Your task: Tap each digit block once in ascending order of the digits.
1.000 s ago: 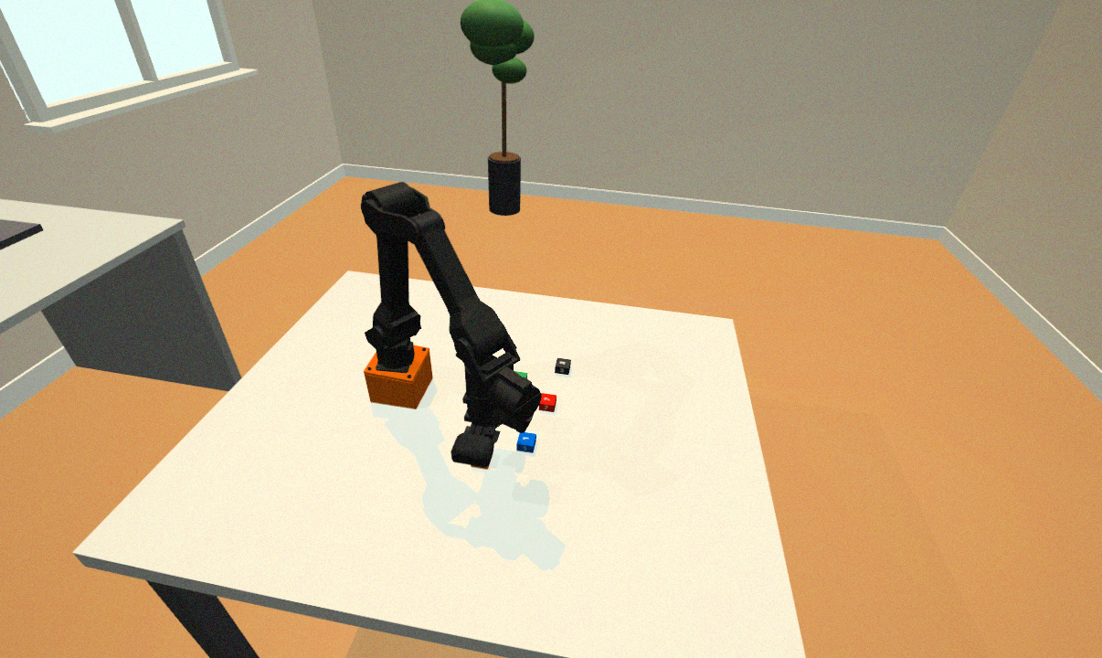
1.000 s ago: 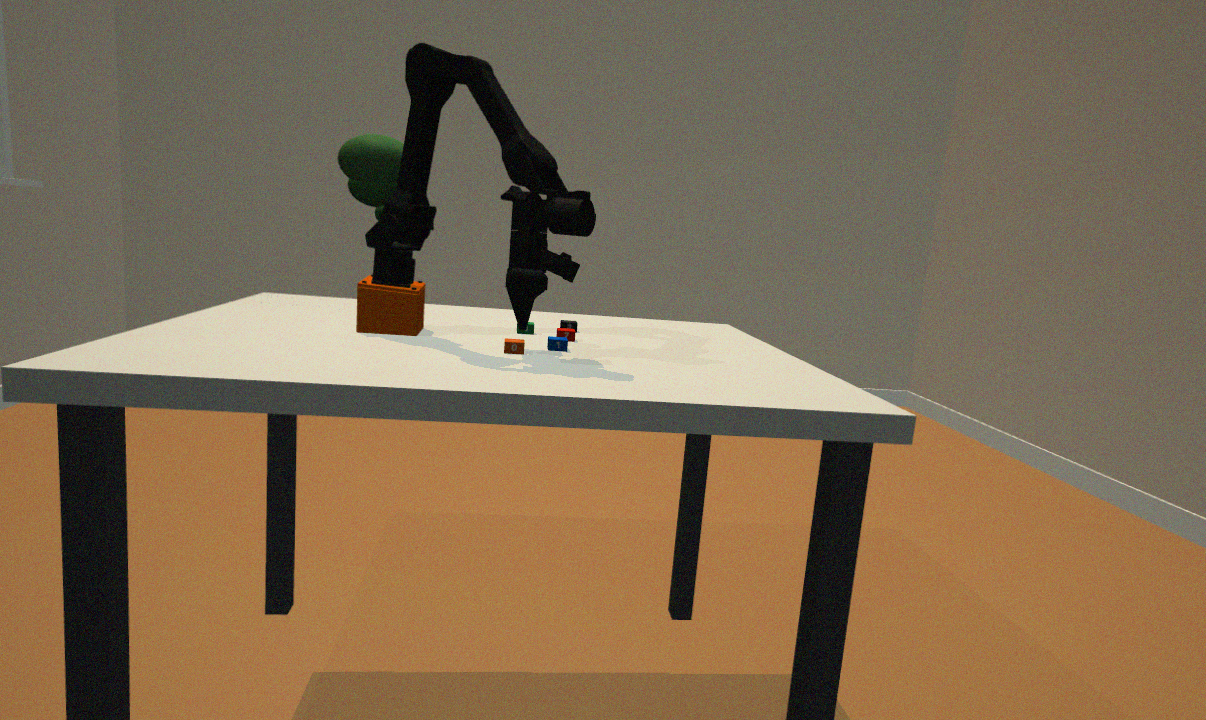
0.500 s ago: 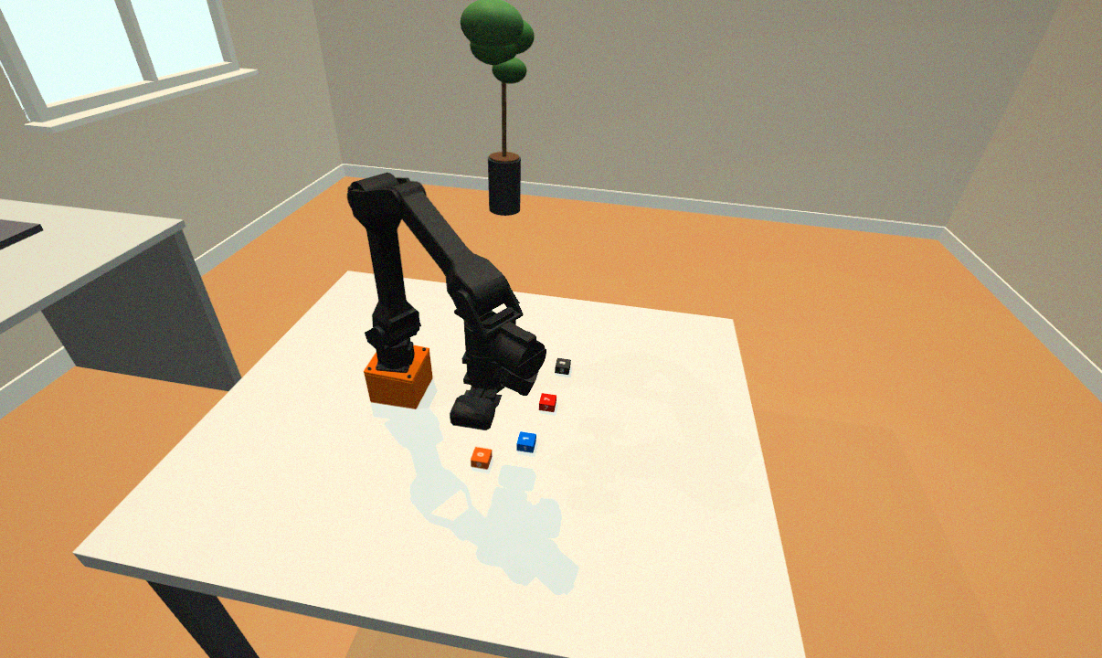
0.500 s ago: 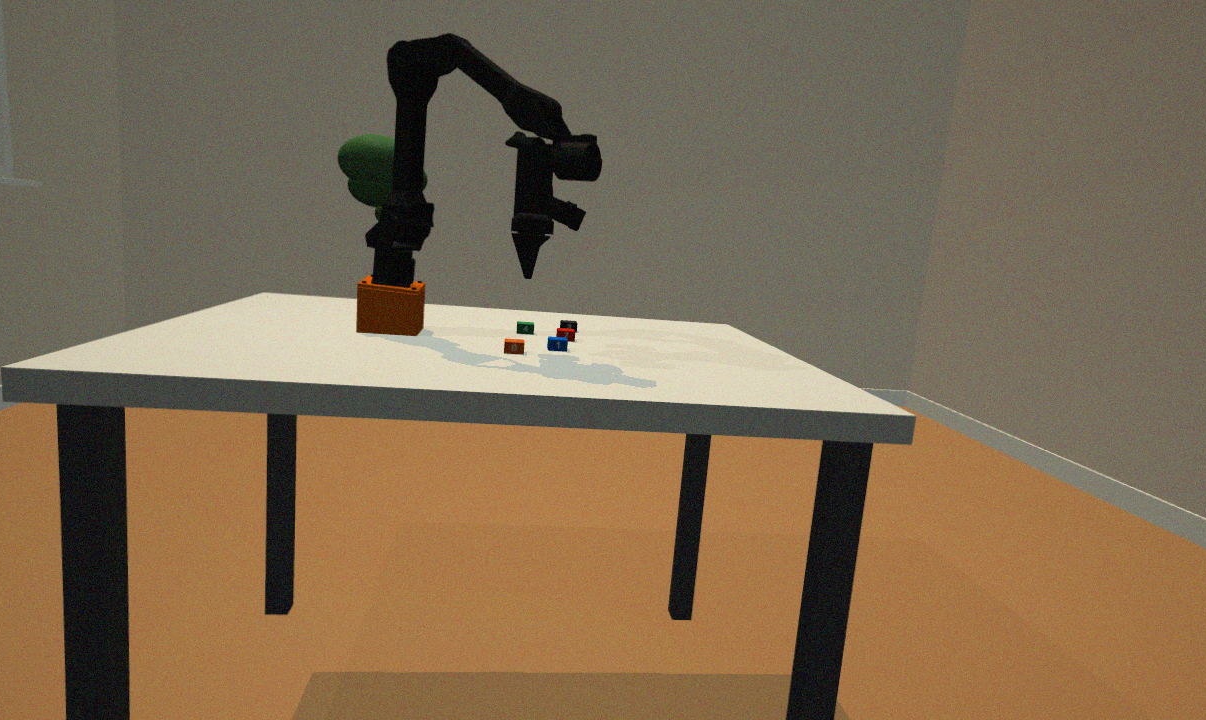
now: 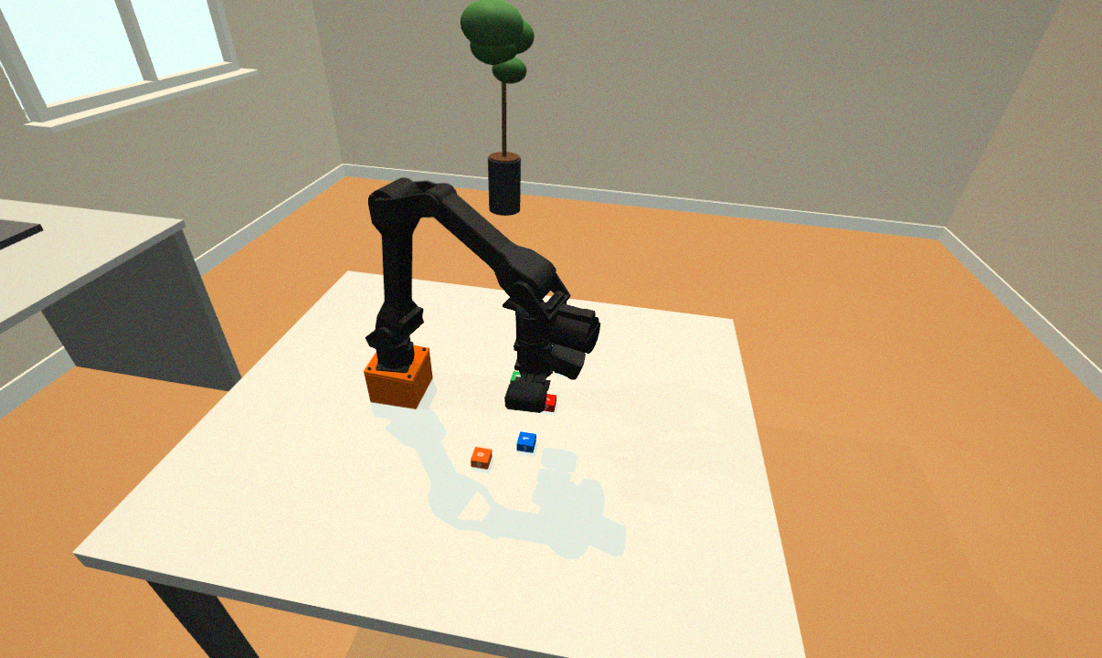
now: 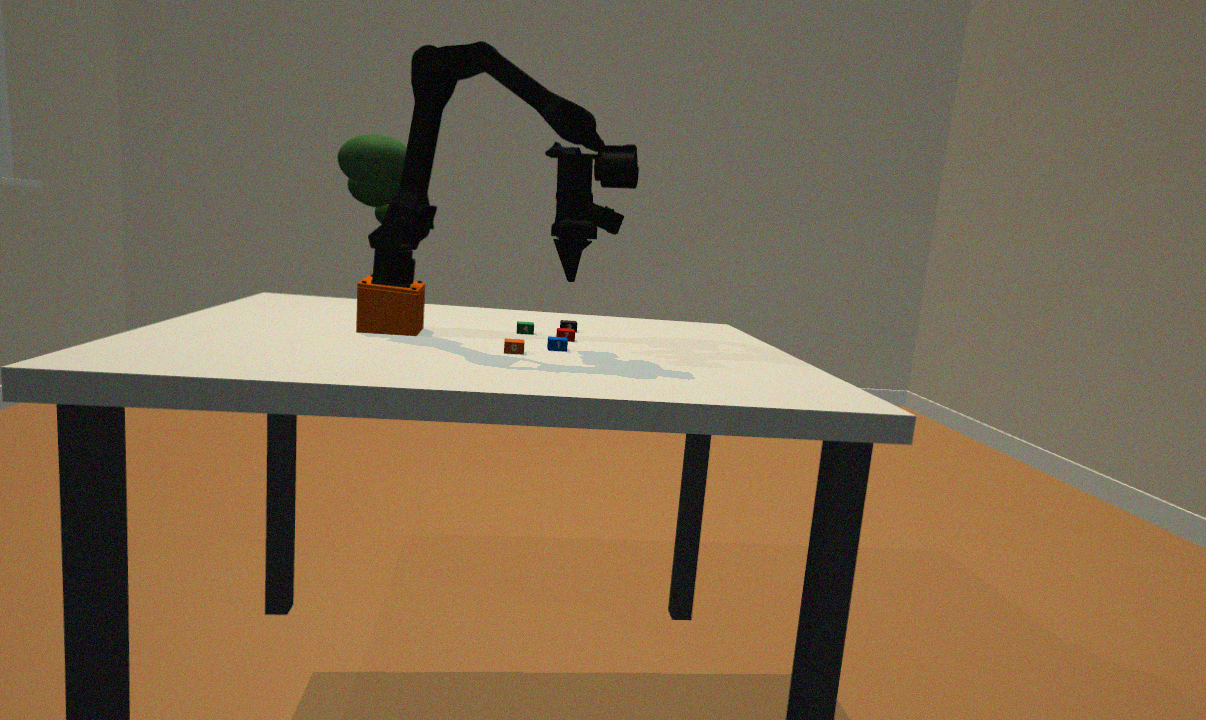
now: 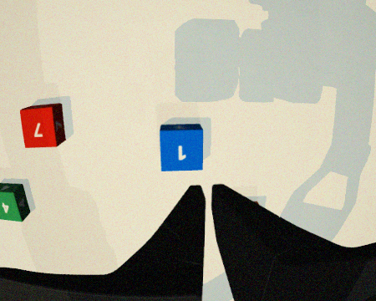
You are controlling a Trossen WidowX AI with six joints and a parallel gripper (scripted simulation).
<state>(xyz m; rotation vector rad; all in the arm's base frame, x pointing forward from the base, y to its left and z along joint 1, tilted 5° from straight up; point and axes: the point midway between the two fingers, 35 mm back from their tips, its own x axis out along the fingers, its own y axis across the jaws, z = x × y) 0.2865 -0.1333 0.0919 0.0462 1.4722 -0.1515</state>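
Right now the blue block marked 1 is 10 mm behind my gripper tip, 10 mm to the left of it and 110 mm below it. The rest, counted from my gripper tip: green block marked 4 (40 mm behind, 190 mm to the left, 110 mm below); then red block marked 7 (20 mm ahead, 120 mm to the left, 110 mm below); then orange block marked 0 (90 mm behind, 40 mm to the right, 110 mm below).
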